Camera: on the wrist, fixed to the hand. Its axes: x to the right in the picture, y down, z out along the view.
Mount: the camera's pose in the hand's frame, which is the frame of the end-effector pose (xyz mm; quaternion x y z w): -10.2 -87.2 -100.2 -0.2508 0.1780 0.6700 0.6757
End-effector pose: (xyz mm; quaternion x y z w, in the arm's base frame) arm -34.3 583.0 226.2 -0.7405 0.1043 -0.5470 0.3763
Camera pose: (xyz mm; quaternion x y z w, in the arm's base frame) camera -149.6 605.0 289.1 -0.4275 0.7707 -0.2231 0.4165
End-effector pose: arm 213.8 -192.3 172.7 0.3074 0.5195 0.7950 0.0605
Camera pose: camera 147.3 -236.1 65.9 -0.3991 0.0435 -0.7627 0.5071
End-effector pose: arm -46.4 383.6 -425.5 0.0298 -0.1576 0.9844 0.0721
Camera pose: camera -26.7 495.7 -494.7 0.2788 0.3605 -0.6792 0.5753
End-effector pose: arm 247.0 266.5 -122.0 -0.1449 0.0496 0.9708 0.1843
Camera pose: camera 314.9 328.8 -218.2 0.2837 0.0801 -0.7661 0.5711
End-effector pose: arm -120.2 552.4 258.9 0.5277 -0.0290 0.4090 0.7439
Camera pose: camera -110.2 618.1 143.4 0.0778 -0.3433 0.8614 0.3661
